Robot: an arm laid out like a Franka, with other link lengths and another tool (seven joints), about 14 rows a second.
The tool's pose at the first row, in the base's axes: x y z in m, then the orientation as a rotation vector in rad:
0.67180, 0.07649, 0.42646, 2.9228, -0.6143, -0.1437
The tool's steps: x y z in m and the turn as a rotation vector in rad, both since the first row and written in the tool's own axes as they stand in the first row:
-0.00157, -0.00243, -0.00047, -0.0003, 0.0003, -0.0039
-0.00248, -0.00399, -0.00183, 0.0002, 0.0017, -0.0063
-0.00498, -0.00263, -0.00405, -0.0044, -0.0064, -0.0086
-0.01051, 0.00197, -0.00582, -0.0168, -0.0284, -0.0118
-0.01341, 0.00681, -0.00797, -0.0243, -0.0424, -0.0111
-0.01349, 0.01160, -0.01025, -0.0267, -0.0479, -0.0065
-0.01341, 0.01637, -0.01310, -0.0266, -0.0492, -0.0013
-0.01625, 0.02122, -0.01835, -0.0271, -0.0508, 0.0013
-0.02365, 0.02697, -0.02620, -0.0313, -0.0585, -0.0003
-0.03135, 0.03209, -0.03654, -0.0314, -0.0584, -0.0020
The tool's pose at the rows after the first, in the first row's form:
0.67138, 0.07939, 0.42661, 2.9238, -0.6085, -0.1438
0.67133, 0.08134, 0.42775, 2.9250, -0.6049, -0.1419
0.66880, 0.08141, 0.43032, 2.9222, -0.6017, -0.1553
0.66217, 0.07973, 0.43317, 2.9134, -0.5972, -0.1911
0.65790, 0.07680, 0.43628, 2.9070, -0.5984, -0.2134
0.65623, 0.07279, 0.43933, 2.9036, -0.6052, -0.2215
0.65479, 0.06881, 0.44292, 2.9020, -0.6130, -0.2228
0.65095, 0.06625, 0.44908, 2.9007, -0.6168, -0.2250
0.64293, 0.06506, 0.45822, 2.8977, -0.6145, -0.2374
0.63519, 0.06488, 0.46973, 2.8982, -0.6121, -0.2375

